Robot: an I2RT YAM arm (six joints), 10 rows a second.
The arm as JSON. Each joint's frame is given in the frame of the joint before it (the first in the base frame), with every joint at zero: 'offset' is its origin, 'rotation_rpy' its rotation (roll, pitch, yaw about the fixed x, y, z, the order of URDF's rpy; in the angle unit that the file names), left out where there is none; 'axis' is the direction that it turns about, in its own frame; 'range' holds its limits. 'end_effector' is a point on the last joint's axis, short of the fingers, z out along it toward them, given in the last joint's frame.
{
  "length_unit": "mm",
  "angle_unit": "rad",
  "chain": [
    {
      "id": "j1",
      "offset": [
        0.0,
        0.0,
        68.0
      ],
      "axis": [
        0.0,
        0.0,
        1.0
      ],
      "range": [
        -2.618,
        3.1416
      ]
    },
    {
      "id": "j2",
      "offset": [
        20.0,
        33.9,
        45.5
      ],
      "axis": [
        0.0,
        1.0,
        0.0
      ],
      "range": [
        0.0,
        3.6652
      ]
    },
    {
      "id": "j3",
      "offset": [
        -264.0,
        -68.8,
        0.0
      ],
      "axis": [
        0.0,
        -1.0,
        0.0
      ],
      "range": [
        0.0,
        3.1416
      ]
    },
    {
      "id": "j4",
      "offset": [
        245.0,
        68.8,
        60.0
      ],
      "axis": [
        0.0,
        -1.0,
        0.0
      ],
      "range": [
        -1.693,
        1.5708
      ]
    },
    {
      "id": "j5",
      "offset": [
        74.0,
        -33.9,
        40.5
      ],
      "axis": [
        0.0,
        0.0,
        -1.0
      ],
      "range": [
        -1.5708,
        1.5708
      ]
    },
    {
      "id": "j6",
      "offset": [
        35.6,
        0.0,
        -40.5
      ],
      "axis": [
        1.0,
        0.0,
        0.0
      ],
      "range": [
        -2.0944,
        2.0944
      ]
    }
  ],
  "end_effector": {
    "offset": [
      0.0,
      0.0,
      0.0
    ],
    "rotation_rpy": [
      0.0,
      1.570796,
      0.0
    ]
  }
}
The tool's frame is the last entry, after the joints.
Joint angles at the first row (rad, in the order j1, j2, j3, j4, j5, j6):
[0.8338 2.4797 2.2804 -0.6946 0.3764 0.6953]
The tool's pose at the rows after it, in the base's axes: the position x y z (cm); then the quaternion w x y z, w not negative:
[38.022 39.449 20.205 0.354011 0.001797 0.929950 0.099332]
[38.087 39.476 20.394 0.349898 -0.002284 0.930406 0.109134]
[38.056 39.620 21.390 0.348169 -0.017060 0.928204 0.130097]
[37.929 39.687 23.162 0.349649 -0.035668 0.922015 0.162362]
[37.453 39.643 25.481 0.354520 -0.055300 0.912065 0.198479]
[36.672 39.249 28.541 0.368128 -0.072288 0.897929 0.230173]
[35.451 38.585 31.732 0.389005 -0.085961 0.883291 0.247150]
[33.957 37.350 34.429 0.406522 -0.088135 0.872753 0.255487]
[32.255 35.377 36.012 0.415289 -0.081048 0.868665 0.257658]
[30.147 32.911 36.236 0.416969 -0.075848 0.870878 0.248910]
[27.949 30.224 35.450 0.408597 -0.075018 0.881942 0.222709]
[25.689 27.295 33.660 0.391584 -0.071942 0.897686 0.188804]
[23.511 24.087 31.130 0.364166 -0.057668 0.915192 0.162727]
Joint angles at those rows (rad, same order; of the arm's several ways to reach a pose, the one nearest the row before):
[0.8273 2.4841 2.2879 -0.7021 0.3690 0.7008]
[0.8253 2.4835 2.2931 -0.7001 0.3461 0.6969]
[0.8249 2.4743 2.3092 -0.6960 0.3042 0.6747]
[0.8239 2.4510 2.3245 -0.6841 0.2468 0.6475]
[0.8260 2.4101 2.3263 -0.6665 0.1885 0.6228]
[0.8291 2.3510 2.3228 -0.6532 0.1483 0.5977]
[0.8373 2.2796 2.3078 -0.6482 0.1424 0.5699]
[0.8437 2.1858 2.2462 -0.6372 0.1530 0.5593]
[0.8438 2.0608 2.1079 -0.6053 0.1664 0.5653]
[0.8439 1.9151 1.9108 -0.5632 0.1854 0.5683]
[0.8427 1.7804 1.7231 -0.5614 0.2124 0.5632]
[0.8383 1.6498 1.5267 -0.5720 0.2405 0.5654]
[0.8233 1.5226 1.3237 -0.5808 0.2466 0.5941]

